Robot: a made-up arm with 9 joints. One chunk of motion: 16 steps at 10 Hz.
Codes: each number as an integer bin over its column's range. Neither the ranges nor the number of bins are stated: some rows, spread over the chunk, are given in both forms.
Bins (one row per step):
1: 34 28 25 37 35 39
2: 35 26 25 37 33 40
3: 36 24 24 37 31 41
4: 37 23 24 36 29 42
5: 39 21 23 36 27 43
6: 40 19 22 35 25 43
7: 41 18 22 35 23 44
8: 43 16 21 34 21 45
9: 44 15 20 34 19 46
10: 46 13 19 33 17 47
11: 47 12 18 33 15 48
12: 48 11 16 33 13 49
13: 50 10 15 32 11 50
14: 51 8 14 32 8 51
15: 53 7 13 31 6 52
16: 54 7 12 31 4 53
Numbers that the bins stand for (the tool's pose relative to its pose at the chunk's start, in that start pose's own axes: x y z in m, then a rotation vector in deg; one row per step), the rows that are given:
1: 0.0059 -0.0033 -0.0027 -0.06 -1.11 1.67
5: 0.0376 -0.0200 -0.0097 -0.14 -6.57 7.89
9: 0.0694 -0.0343 -0.0202 -0.30 -12.03 12.56
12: 0.0948 -0.0438 -0.0341 -0.38 -16.13 17.22
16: 0.1329 -0.0533 -0.0481 -0.54 -22.27 23.44
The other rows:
2: 0.0122 -0.0081 -0.0027 -0.06 -2.48 3.22
3: 0.0186 -0.0129 -0.0062 -0.06 -3.84 4.78
4: 0.0249 -0.0152 -0.0062 -0.14 -5.21 6.33
6: 0.0440 -0.0248 -0.0132 -0.22 -7.94 7.89
7: 0.0503 -0.0271 -0.0132 -0.22 -9.30 9.44
8: 0.0630 -0.0319 -0.0167 -0.30 -10.67 11.00
10: 0.0821 -0.0390 -0.0237 -0.38 -13.40 14.11
11: 0.0884 -0.0414 -0.0271 -0.38 -14.76 15.67
13: 0.1075 -0.0462 -0.0376 -0.46 -17.49 18.78
14: 0.1138 -0.0510 -0.0411 -0.46 -19.54 20.33
15: 0.1265 -0.0533 -0.0446 -0.54 -20.90 21.89

